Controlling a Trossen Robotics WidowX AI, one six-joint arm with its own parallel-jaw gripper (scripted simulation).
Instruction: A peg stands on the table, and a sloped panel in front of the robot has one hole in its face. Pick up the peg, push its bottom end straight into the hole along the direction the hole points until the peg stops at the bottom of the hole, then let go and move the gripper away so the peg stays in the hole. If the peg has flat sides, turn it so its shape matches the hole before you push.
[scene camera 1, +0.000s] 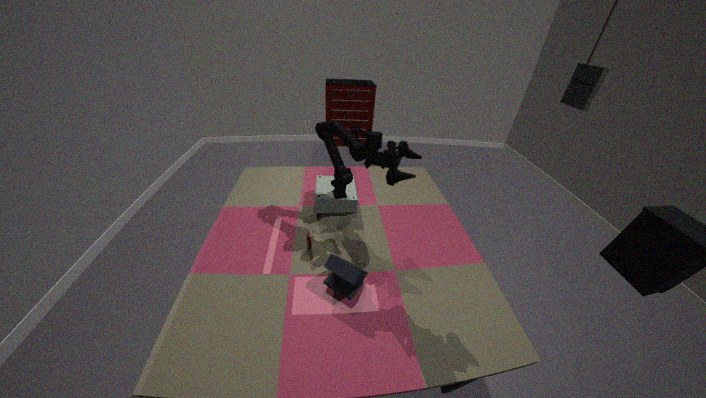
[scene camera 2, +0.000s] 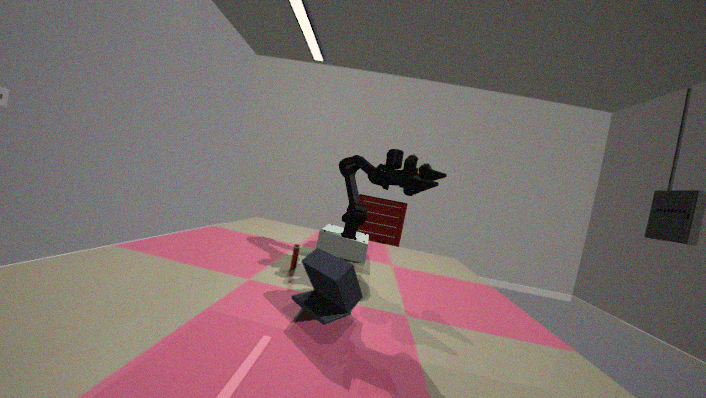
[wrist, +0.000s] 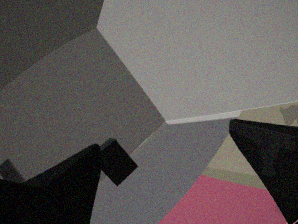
my gripper: scene camera 1; scene camera 2 442, 179; wrist
same spot on my gripper: (wrist: 72, 184) = (scene camera 1: 412, 154)
